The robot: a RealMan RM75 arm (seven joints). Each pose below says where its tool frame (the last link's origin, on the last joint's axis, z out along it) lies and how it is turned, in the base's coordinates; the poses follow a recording.
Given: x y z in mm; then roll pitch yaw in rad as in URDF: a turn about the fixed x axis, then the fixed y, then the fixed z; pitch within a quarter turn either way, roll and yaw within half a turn.
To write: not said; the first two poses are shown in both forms.
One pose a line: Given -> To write
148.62 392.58 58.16 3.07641 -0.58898 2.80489 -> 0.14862 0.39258 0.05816 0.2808 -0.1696 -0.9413 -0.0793
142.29 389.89 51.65 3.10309 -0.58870 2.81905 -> 0.14229 0.38989 0.05165 0.2833 -0.1592 -0.9435 -0.0648
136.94 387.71 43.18 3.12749 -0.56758 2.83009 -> 0.13694 0.38771 0.04318 0.2755 -0.1509 -0.9481 -0.0501
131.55 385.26 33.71 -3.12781 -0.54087 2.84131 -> 0.13155 0.38526 0.03371 0.2651 -0.1423 -0.9531 -0.0334
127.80 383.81 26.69 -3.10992 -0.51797 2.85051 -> 0.12780 0.38381 0.02669 0.2556 -0.1362 -0.9569 -0.0220
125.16 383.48 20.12 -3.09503 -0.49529 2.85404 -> 0.12516 0.38348 0.02012 0.2458 -0.1332 -0.9600 -0.0128
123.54 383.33 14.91 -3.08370 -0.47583 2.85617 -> 0.12354 0.38333 0.01491 0.2372 -0.1314 -0.9625 -0.0057
